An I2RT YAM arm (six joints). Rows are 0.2 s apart.
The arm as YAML. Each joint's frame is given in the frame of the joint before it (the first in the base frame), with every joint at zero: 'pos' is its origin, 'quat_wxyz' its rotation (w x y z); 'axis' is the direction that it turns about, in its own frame. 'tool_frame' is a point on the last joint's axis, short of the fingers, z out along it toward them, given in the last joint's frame.
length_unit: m
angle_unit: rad
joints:
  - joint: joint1
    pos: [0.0, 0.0, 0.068]
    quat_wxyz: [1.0, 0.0, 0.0, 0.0]
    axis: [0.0, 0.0, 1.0]
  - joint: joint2
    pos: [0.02, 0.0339, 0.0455]
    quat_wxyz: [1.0, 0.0, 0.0, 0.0]
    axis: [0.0, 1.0, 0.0]
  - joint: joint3
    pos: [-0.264, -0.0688, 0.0]
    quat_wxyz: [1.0, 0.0, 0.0, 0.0]
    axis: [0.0, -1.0, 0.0]
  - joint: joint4
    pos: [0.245, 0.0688, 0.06]
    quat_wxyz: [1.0, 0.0, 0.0, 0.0]
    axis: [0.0, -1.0, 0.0]
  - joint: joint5
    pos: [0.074, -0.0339, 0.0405]
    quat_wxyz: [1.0, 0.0, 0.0, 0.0]
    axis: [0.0, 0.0, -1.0]
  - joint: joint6
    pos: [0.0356, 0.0, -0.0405]
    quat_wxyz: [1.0, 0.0, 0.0, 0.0]
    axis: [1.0, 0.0, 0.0]
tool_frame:
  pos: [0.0, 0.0, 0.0]
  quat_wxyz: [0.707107, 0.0, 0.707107, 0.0]
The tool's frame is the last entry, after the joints.
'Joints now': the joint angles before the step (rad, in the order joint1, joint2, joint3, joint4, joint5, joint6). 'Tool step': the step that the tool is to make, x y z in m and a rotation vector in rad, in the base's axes. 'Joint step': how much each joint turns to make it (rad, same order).
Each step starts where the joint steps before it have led.
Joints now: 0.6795 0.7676 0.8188 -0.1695 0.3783 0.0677
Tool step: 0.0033 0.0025 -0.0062 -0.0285 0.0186 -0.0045
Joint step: 0.0004 0.0155 -0.0097 -0.0033 0.0063 -0.0105
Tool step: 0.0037 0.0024 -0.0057 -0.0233 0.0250 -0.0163
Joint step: 0.0005 0.0197 -0.0040 -0.0106 0.0170 0.0004
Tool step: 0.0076 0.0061 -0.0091 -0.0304 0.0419 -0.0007
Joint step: -0.0002 0.0433 -0.0028 -0.0068 -0.0001 0.0030
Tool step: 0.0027 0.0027 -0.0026 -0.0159 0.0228 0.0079
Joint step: 0.0008 0.0192 0.0070 -0.0156 -0.0074 0.0002
